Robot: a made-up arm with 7 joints. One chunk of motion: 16 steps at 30 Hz.
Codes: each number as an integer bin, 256 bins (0 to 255) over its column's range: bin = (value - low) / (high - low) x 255, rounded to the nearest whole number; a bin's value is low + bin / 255 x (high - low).
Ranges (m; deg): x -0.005..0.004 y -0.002..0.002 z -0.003..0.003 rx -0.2..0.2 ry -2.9..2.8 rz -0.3..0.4
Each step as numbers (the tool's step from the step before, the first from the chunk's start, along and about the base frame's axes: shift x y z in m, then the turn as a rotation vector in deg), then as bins.
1 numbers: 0.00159 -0.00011 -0.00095 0.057 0.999 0.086
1 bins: 187 120 87 164 174 141
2 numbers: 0.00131 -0.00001 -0.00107 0.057 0.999 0.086
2 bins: 179 127 82 164 174 141
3 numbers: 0.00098 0.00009 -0.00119 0.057 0.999 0.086
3 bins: 169 133 77 164 174 141
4 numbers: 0.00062 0.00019 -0.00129 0.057 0.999 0.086
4 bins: 159 140 73 164 174 141
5 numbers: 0.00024 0.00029 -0.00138 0.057 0.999 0.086
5 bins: 148 146 69 164 174 141
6 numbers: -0.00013 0.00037 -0.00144 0.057 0.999 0.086
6 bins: 138 151 66 164 174 141
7 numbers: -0.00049 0.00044 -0.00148 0.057 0.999 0.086
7 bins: 128 156 65 164 174 141
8 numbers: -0.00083 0.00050 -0.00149 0.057 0.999 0.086
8 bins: 118 159 64 164 174 141
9 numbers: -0.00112 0.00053 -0.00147 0.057 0.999 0.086
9 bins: 110 161 65 164 174 141
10 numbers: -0.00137 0.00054 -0.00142 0.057 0.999 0.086
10 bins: 103 162 67 164 174 141
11 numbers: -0.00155 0.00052 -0.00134 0.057 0.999 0.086
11 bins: 98 161 71 164 174 141
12 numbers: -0.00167 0.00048 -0.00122 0.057 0.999 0.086
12 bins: 94 158 76 164 174 141
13 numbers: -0.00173 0.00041 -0.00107 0.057 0.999 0.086
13 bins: 93 154 82 164 174 141
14 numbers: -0.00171 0.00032 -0.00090 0.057 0.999 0.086
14 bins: 93 148 89 164 174 141
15 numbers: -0.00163 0.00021 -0.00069 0.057 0.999 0.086
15 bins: 95 141 98 164 174 141
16 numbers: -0.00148 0.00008 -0.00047 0.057 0.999 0.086
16 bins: 100 133 108 164 174 141
